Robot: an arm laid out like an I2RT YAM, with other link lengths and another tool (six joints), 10 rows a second.
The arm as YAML. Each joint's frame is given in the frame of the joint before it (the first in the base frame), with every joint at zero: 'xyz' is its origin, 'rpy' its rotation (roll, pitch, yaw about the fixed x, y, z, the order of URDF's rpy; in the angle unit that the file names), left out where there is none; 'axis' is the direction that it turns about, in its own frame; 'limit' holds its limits. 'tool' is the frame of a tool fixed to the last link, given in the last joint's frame.
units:
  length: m
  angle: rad
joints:
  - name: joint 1
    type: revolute
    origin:
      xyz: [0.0, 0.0, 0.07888]
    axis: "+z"
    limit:
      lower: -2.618
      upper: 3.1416
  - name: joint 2
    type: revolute
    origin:
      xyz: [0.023, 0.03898, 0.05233]
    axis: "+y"
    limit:
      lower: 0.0
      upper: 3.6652
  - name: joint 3
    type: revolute
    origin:
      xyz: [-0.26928, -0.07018, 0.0]
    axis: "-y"
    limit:
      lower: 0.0
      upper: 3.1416
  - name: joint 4
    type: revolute
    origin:
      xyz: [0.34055, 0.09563, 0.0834]
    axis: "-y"
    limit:
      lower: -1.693
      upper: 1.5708
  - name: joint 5
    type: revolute
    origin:
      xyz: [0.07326, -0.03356, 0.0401]
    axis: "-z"
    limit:
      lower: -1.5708
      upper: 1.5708
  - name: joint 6
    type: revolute
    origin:
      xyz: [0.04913, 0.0, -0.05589]
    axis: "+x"
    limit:
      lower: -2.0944
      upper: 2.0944
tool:
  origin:
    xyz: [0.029, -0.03, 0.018]
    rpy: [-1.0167, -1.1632, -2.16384]
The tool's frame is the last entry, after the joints.
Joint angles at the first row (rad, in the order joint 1, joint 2, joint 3, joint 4, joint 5, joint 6):
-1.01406, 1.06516, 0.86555, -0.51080, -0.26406, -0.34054
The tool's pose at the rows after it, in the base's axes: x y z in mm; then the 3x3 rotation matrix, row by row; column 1 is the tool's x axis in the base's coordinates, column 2 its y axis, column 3 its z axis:
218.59 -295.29 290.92; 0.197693 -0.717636 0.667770; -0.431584 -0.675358 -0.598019; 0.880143 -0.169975 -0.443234
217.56 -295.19 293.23; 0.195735 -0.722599 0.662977; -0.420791 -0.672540 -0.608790; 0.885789 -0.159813 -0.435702
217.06 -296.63 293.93; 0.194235 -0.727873 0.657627; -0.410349 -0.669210 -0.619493; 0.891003 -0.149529 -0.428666
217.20 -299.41 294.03; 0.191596 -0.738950 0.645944; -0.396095 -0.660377 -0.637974; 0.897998 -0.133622 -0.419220
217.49 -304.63 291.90; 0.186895 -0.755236 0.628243; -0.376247 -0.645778 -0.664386; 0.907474 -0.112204 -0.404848
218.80 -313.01 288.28; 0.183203 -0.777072 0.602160; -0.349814 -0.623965 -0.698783; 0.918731 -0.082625 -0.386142
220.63 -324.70 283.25; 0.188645 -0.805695 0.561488; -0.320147 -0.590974 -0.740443; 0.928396 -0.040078 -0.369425
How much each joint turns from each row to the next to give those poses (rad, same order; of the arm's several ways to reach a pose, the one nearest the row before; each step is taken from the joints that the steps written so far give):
0.00008, -0.00578, 0.00119, -0.00307, 0.00314, 0.00001
0.00002, -0.00644, -0.00135, 0.00553, 0.01077, -0.00184
-0.00114, 0.00006, -0.00169, 0.01153, 0.01034, -0.00268
0.00113, 0.00496, -0.00195, 0.02111, 0.02179, -0.00008
-0.00018, 0.01172, -0.00649, 0.03847, 0.03018, -0.00002
0.00018, 0.02481, -0.00456, 0.05457, 0.04246, -0.00152
-0.00003, 0.04129, 0.00288, 0.06079, 0.06002, -0.00729

